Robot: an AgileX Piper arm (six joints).
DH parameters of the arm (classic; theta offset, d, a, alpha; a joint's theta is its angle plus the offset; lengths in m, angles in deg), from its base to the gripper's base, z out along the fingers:
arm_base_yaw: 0 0.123 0 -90
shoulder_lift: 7.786 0 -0.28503 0
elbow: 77.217 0 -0.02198 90
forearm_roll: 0 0.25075 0 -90
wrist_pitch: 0 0 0 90
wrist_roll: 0 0.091 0 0
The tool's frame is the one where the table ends.
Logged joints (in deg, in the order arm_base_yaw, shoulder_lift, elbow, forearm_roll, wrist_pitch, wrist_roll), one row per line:
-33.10, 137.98, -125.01, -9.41, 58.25, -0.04
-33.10, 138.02, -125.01, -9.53, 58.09, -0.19
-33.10, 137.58, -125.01, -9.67, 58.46, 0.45
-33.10, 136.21, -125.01, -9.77, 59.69, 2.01
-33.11, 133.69, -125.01, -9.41, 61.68, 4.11
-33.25, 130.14, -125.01, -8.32, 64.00, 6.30
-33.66, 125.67, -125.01, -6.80, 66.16, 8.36
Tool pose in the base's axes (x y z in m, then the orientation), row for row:
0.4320, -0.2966, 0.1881, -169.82, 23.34, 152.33
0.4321, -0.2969, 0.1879, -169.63, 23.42, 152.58
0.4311, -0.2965, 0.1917, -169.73, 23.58, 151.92
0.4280, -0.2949, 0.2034, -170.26, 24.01, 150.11
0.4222, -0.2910, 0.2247, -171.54, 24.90, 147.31
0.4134, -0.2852, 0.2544, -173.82, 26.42, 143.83
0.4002, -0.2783, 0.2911, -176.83, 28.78, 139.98
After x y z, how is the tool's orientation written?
As angles about the fixed x, y, z axes (roll, pitch, yaw), in degrees.
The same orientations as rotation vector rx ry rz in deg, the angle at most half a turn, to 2 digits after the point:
40.70, 153.09, -21.52
40.41, 153.07, -21.73
41.25, 152.74, -21.80
43.48, 151.82, -21.66
46.69, 150.08, -20.92
50.19, 147.34, -19.33
53.41, 143.48, -17.42

